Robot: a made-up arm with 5 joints. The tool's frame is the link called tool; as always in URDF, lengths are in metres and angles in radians. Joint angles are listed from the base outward. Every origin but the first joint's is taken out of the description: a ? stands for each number. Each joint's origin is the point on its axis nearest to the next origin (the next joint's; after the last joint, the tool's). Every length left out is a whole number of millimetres.
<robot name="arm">
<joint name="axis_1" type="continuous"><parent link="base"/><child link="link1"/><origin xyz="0.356 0 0.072"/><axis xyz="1 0 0"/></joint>
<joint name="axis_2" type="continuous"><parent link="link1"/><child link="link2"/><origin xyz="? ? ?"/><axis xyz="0 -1 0"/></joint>
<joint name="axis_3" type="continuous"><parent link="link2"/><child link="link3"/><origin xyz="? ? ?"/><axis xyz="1 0 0"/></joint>
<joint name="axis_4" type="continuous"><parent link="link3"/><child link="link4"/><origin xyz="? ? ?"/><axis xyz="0 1 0"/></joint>
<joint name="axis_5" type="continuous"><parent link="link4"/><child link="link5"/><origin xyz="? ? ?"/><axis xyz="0 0 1"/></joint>
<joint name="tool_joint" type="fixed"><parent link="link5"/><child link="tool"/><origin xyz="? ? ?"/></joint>
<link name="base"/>
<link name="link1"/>
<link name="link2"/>
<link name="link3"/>
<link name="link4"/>
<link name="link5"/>
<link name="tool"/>
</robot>
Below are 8 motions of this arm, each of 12 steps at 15 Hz.
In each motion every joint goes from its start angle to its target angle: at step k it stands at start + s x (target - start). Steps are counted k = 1, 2, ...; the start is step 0. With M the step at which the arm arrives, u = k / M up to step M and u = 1 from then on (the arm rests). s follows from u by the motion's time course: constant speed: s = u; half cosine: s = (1 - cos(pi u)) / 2; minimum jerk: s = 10 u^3 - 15 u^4 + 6 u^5.
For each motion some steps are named. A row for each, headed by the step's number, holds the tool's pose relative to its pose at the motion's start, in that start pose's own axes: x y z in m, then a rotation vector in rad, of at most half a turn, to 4 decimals.
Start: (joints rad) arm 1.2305 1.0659 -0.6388 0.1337 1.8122
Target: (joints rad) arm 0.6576 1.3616 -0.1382 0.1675 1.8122
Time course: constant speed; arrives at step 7
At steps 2, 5, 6, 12:
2: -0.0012 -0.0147 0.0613 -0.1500 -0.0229 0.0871
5: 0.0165 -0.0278 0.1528 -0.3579 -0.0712 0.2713
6: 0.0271 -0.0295 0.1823 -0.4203 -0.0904 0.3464
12: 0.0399 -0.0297 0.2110 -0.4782 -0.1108 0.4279

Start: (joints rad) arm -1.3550 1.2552 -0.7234 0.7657 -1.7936
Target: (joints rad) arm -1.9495 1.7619 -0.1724 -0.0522 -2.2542
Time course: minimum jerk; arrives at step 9
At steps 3, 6, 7, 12:
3: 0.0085 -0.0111 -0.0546 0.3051 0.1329 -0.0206
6: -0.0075 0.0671 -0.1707 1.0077 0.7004 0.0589
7: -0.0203 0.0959 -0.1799 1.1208 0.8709 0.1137
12: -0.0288 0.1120 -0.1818 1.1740 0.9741 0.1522

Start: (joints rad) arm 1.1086 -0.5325 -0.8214 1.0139 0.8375
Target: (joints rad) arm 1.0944 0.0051 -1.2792 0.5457 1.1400
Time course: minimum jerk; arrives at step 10
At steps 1, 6, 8, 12:
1: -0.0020 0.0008 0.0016 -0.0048 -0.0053 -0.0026
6: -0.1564 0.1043 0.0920 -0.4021 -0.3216 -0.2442
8: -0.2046 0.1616 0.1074 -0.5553 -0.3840 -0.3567
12: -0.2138 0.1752 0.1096 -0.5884 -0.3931 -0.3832

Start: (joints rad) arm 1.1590 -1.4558 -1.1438 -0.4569 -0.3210
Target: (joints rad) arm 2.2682 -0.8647 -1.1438 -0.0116 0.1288
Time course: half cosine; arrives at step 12
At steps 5, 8, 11, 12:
5: 0.0986 0.0391 -0.0441 0.1401 -0.2646 0.1040
8: 0.1982 0.0895 -0.0574 0.3281 -0.5181 0.2003
11: 0.2572 0.1242 -0.0509 0.4665 -0.6674 0.2671
12: 0.2615 0.1269 -0.0500 0.4772 -0.6782 0.2724

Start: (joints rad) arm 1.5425 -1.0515 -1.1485 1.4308 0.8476
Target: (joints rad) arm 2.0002 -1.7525 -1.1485 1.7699 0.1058
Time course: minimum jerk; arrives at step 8
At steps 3, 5, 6, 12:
3: 0.0249 0.0370 0.0561 -0.1142 0.1966 -0.1309
5: 0.0573 0.1434 0.1612 -0.4156 0.4515 -0.4228
6: 0.0700 0.2013 0.1980 -0.5617 0.5177 -0.5567
12: 0.0781 0.2407 0.2172 -0.6564 0.5477 -0.6428

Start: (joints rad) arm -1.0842 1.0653 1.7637 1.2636 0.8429
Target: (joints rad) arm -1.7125 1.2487 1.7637 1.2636 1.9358
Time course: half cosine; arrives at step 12
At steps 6, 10, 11, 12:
6: 0.1840 0.0028 -0.0181 0.2323 0.1985 0.4200
10: 0.3173 0.0391 -0.0701 0.5294 0.2536 0.7815
11: 0.3305 0.0453 -0.0761 0.5678 0.2513 0.8220
12: 0.3349 0.0474 -0.0781 0.5810 0.2500 0.8358

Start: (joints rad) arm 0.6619 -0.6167 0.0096 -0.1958 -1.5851
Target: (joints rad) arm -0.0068 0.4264 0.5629 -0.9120 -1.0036
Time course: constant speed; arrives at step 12
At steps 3, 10, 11, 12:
3: 0.0358 -0.0350 -0.0803 0.4421 -0.0525 0.0905
10: 0.1711 0.1094 -0.1599 1.3977 -0.4009 0.5559
11: 0.1882 0.1470 -0.1445 1.5193 -0.4609 0.6461
12: 0.2017 0.1859 -0.1220 1.6368 -0.5196 0.7409

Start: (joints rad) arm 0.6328 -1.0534 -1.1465 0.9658 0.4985
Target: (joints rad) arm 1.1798 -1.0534 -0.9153 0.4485 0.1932
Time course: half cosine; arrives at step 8
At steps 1, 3, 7, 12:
1: 0.0013 0.0036 0.0073 -0.0128 -0.0341 0.0083
3: 0.0047 0.0287 0.0516 -0.0840 -0.2822 0.0680
7: 0.0054 0.0759 0.1040 -0.1036 -0.8923 0.2316
12: 0.0064 0.0781 0.1051 -0.0977 -0.9270 0.2427

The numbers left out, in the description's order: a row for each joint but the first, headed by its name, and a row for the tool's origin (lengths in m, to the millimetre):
axis_2: 0 -0.231 -0.021
axis_3: 0.055 0 -0.069
axis_4: 0 -0.069 -0.025
axis_5: -0.001 0 0.157
tool: -0.002 -0.27 0

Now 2 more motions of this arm.
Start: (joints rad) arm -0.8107 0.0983 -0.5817 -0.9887 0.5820
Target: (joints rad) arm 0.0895 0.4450 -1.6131 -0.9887 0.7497
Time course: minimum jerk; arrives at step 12
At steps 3, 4, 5, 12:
3: 0.0052 0.0260 0.0060 -0.0398 -0.0004 0.0127
4: 0.0126 0.0533 0.0132 -0.0809 0.0072 0.0234
5: 0.0255 0.0887 0.0235 -0.1322 0.0289 0.0342
12: 0.1490 0.2322 0.0610 -0.2755 0.3012 0.0758

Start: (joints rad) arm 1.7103 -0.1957 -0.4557 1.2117 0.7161
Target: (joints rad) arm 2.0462 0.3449 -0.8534 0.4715 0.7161
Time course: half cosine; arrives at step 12
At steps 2, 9, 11, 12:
2: -0.0097 0.0086 0.0146 -0.0472 -0.0698 -0.0090
9: -0.1659 0.1332 0.0353 -0.5046 -0.8757 -0.2145
11: -0.1884 0.1554 0.0138 -0.5633 -0.9984 -0.2713
12: -0.1911 0.1583 0.0106 -0.5707 -1.0142 -0.2793

